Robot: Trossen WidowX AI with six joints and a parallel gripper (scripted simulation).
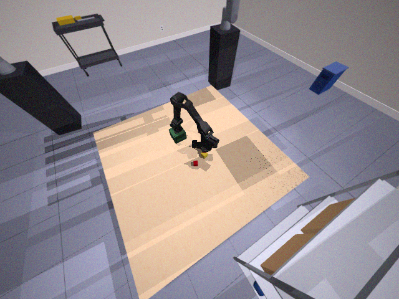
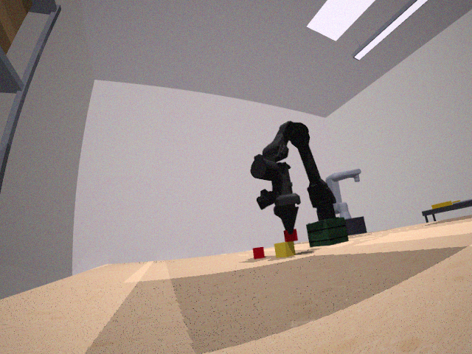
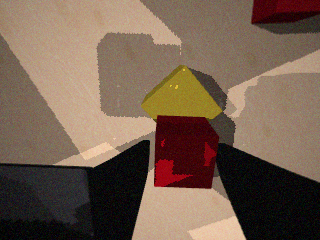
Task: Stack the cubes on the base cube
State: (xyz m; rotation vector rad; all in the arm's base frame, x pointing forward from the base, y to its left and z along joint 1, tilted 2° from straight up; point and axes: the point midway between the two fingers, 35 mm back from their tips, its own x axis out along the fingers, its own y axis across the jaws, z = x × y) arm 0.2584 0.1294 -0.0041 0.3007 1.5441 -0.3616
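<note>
The yellow cube lies 4 cm below my gripper tip, 2 cm ahead of it and 1 cm to the right of it.
</note>
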